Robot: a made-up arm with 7 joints.
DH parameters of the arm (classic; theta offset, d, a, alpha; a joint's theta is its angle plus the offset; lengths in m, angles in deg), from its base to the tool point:
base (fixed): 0 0 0 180
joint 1: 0 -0.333 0 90
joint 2: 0 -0.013 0 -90
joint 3: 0 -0.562 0 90
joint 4: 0 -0.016 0 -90
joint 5: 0 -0.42 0 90
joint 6: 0 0 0 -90
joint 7: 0 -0.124 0 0
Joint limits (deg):
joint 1: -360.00..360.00
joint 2: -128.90..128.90
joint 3: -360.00..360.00
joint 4: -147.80..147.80
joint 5: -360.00..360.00
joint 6: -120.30..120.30
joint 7: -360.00..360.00
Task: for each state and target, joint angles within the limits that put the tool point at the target. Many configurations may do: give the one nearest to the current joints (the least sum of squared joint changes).
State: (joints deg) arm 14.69 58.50 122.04 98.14 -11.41 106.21 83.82
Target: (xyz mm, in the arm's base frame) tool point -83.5 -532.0 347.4
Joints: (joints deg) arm 52.60 87.24 93.33 100.83 -19.67 97.13 83.82
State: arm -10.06 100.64 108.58 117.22 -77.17 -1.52 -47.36
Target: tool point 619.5 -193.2 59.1
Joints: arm -38.79 117.31 80.96 101.97 -77.56 4.64 -47.36
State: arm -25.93 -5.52 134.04 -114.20 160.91 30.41 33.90
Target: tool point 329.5 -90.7 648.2
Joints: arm 15.03 -14.06 182.49 -123.03 168.64 30.93 33.90
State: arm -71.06 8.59 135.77 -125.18 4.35 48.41 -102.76
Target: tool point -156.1 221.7 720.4
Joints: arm -74.55 -27.77 148.67 -138.73 0.59 56.27 -102.76
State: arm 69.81 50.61 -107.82 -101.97 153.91 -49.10 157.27
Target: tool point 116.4 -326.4 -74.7
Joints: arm 43.36 87.27 -162.15 -129.43 161.58 -37.95 157.27
